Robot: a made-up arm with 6 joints. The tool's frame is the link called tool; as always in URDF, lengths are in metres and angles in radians. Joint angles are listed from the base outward. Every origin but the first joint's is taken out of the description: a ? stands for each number. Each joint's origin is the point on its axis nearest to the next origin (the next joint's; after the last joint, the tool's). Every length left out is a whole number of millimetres.
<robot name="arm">
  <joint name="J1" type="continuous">
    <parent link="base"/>
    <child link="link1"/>
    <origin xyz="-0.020 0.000 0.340"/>
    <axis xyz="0 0 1"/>
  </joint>
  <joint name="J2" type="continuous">
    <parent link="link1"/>
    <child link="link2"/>
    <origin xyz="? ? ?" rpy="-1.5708 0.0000 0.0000"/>
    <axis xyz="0 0 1"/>
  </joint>
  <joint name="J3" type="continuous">
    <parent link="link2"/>
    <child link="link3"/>
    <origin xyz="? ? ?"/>
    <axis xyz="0 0 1"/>
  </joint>
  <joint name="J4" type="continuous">
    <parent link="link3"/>
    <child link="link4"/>
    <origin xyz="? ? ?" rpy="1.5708 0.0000 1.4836"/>
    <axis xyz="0 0 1"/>
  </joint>
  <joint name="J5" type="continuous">
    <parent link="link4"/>
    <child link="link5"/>
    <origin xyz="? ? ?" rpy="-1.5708 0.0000 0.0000"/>
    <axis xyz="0 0 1"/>
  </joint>
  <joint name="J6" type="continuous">
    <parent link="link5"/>
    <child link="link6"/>
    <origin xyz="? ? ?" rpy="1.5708 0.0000 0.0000"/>
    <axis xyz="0 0 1"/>
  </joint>
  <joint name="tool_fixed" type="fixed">
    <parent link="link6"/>
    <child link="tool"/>
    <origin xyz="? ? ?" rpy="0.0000 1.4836 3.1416"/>
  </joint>
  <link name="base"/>
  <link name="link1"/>
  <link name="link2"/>
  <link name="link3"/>
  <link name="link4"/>
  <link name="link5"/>
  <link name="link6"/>
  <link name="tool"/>
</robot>
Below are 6 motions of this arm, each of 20 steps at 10 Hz.
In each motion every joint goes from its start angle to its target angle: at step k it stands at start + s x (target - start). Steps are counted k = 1, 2, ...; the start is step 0. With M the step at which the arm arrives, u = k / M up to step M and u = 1 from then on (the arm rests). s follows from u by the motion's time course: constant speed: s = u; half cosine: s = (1 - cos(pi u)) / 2; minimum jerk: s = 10 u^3 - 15 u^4 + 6 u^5.
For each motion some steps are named. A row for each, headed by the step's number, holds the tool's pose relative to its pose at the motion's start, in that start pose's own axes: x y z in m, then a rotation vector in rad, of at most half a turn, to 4 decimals.
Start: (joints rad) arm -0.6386 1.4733 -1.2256 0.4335 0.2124 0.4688
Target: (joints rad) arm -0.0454 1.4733 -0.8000 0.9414 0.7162 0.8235
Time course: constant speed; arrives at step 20
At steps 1, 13, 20:
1: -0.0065 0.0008 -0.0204 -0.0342 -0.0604 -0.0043
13: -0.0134 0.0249 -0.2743 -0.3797 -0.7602 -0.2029
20: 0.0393 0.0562 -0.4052 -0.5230 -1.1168 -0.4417

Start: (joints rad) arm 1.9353 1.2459 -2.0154 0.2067 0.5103 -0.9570
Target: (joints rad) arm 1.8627 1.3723 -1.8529 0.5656 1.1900 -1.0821
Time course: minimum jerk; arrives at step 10
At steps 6, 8, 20:
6: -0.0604 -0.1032 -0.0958 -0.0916 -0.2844 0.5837
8: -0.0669 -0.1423 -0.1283 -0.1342 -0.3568 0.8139
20: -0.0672 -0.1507 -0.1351 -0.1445 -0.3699 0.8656

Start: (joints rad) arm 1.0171 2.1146 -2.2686 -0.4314 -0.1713 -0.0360
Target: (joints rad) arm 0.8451 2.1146 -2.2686 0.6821 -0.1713 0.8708
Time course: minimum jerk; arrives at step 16
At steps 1, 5, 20:
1: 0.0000 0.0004 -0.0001 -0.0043 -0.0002 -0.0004
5: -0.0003 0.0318 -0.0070 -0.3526 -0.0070 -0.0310
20: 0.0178 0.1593 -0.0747 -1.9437 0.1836 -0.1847

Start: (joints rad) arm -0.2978 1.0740 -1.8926 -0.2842 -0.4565 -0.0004
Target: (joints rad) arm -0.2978 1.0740 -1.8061 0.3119 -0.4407 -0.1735
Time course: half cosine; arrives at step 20
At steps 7, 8, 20:
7: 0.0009 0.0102 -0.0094 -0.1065 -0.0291 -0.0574
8: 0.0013 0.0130 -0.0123 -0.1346 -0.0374 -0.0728
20: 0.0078 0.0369 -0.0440 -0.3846 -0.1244 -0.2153

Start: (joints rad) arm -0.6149 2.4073 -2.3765 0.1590 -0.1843 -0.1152
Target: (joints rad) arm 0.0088 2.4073 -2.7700 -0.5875 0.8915 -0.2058
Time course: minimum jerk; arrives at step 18
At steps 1, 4, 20:
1: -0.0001 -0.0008 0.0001 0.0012 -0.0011 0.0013
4: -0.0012 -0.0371 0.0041 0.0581 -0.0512 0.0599
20: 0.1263 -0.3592 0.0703 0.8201 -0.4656 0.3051

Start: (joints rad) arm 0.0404 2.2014 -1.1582 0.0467 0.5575 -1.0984
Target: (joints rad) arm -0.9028 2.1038 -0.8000 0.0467 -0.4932 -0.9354
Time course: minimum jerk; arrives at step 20
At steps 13, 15, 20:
13: 0.0071 0.0474 -0.2973 -0.8613 0.0741 -0.5790
15: 0.0139 0.0297 -0.3452 -0.9954 0.0512 -0.6928
20: 0.0202 0.0110 -0.3800 -1.0962 0.0251 -0.7847

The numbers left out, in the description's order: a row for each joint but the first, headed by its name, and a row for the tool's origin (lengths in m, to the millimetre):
J2: -0.030 0.000 0.000
J3: -0.230 -0.050 0.000
J4: 0.399 -0.049 0.000
J5: 0.009 0.020 0.000
J6: -0.033 -0.115 0.000
tool: -0.017 0.000 0.000

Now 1 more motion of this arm.
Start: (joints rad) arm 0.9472 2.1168 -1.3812 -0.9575 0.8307 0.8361
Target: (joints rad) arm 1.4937 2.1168 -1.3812 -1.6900 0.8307 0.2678
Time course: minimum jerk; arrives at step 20
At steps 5, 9, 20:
5: 0.0173 -0.0218 0.0020 0.1490 0.0729 -0.0305
9: 0.0720 -0.0855 -0.0005 0.5689 0.2973 -0.1446
20: 0.1910 -0.2018 -0.0445 1.2850 0.7822 -0.4987

